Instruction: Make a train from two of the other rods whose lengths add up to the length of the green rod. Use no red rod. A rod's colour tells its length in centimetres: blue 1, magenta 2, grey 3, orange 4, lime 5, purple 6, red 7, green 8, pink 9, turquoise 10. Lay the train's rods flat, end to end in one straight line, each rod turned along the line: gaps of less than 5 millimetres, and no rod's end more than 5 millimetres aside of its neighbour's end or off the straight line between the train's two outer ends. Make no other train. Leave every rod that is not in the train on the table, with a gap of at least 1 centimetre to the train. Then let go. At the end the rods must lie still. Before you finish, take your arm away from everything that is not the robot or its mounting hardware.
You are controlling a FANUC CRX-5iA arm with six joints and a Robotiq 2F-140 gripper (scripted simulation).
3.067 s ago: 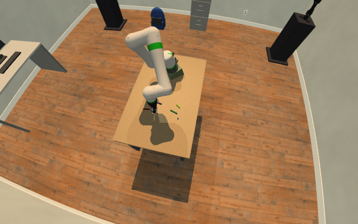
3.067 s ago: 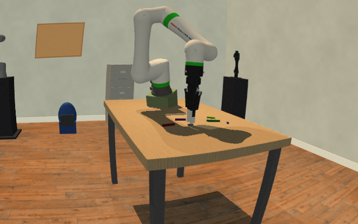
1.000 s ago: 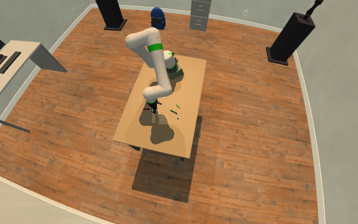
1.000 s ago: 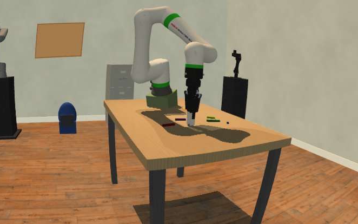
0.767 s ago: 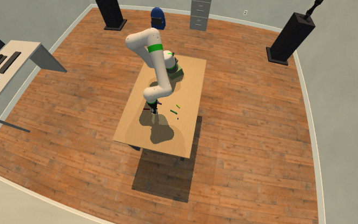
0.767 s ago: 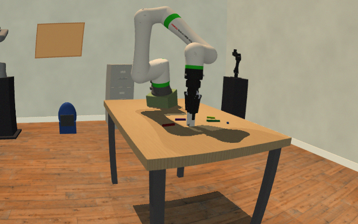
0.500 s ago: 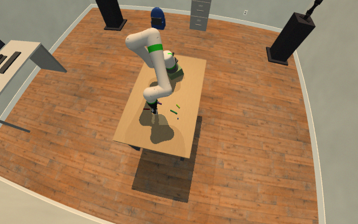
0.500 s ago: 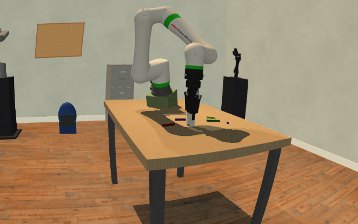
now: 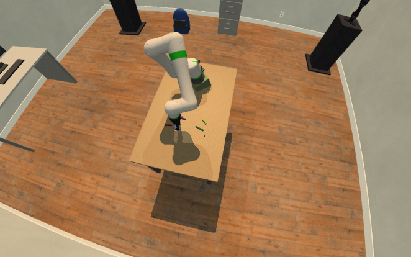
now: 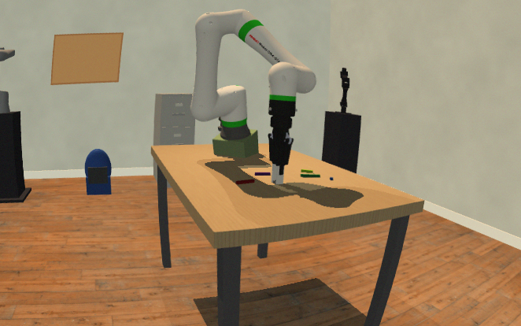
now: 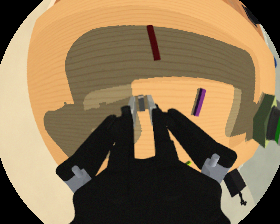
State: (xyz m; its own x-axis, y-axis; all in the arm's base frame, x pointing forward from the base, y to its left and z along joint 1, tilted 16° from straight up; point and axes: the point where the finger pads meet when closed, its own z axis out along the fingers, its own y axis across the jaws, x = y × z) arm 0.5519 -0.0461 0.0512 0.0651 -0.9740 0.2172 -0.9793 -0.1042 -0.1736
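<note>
Now: the grey rod 3 cm below my hand. The rest, counted from my hand: red rod 2 cm behind, 11 cm to the right, 3 cm below; then purple rod 12 cm behind, 3 cm below; then green rod 5 cm behind, 18 cm to the left, 3 cm below.
</note>
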